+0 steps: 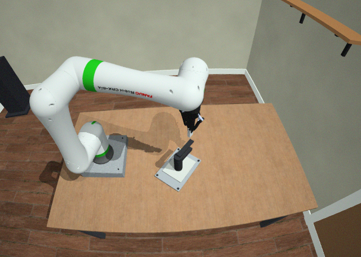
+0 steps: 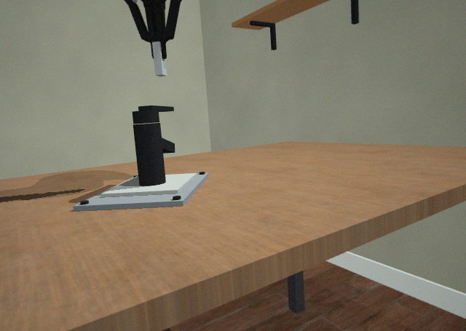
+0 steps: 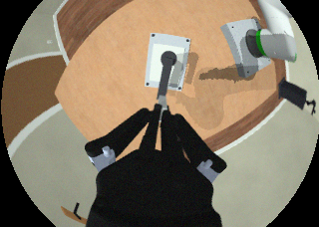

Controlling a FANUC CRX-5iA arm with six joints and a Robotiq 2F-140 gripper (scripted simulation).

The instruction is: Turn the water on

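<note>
My hand is 3 cm past the flat lever, 3 cm to the left of it and 10 cm above it. Also, from my hand: black tap (5 cm behind, 5 cm to the right, 16 cm below).
</note>
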